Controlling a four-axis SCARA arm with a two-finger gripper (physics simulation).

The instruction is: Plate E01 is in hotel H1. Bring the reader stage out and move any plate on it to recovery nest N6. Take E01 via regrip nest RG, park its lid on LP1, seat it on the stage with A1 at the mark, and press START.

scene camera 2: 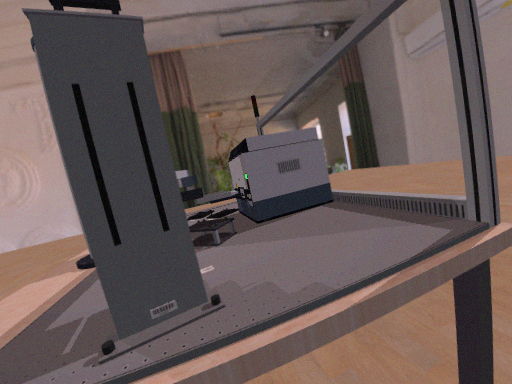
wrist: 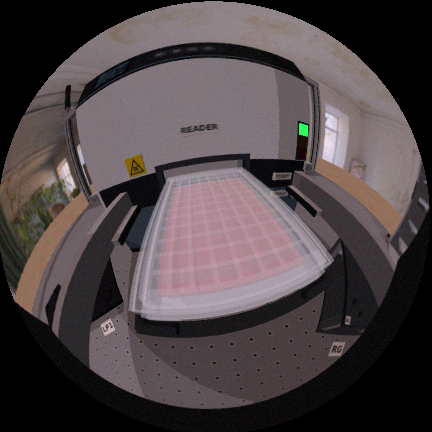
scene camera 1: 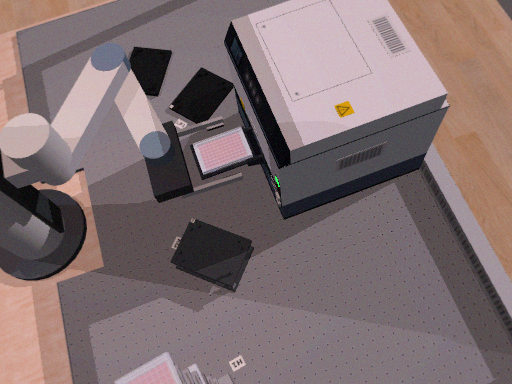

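Pixels of known places: gripper, fingertip midpoint: (scene camera 2: 228,192) (wrist: 214,184) (scene camera 1: 232,146); arm's base, link origin: (scene camera 1: 41,234).
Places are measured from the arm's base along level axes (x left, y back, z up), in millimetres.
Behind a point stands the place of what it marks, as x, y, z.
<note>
A lidded-looking clear plate with pink wells (scene camera 1: 223,149) {-19, -533, 154} (wrist: 230,225) {-19, -502, 154} sits on the black reader stage (scene camera 1: 256,150) {-29, -610, 114} (wrist: 230,320), which is out of the reader (scene camera 1: 320,60) {-13, -779, 363} (scene camera 2: 285,165) {-187, -794, 223} (wrist: 200,100) {-19, -617, 238}. My gripper (scene camera 1: 224,152) {-19, -555, 152} (wrist: 214,184) {-19, -555, 152} is open. Its fingers stand apart on the plate's two long sides, with nothing held; their height against the plate is hard to judge. A pink plate (scene camera 1: 152,372) {-503, -320, 442} shows at the lower left by the H1 label (scene camera 1: 237,363) {-484, -403, 13}; its name is unreadable. Regrip nest RG (scene camera 1: 212,250) {-226, -429, 72} (wrist: 357,295) {-171, -418, 73} bears no plate. Lid park LP1 (scene camera 1: 201,95) {250, -527, 23} (wrist: 106,292) {191, -509, 23} is bare in the scene view.
The START label (wrist: 282,176) {-138, -620, 128} is right of the stage opening, and the reader's light (wrist: 303,130) {-174, -620, 210} is green. Another black nest (scene camera 1: 152,70) {391, -413, 25} lies beyond LP1, partly behind the arm. A tall grey hotel tower (scene camera 2: 120,165) {-646, -328, 275} stands in the foreground. A frame post (scene camera 2: 472,110) {-714, -1004, 257} rises at the deck's edge.
</note>
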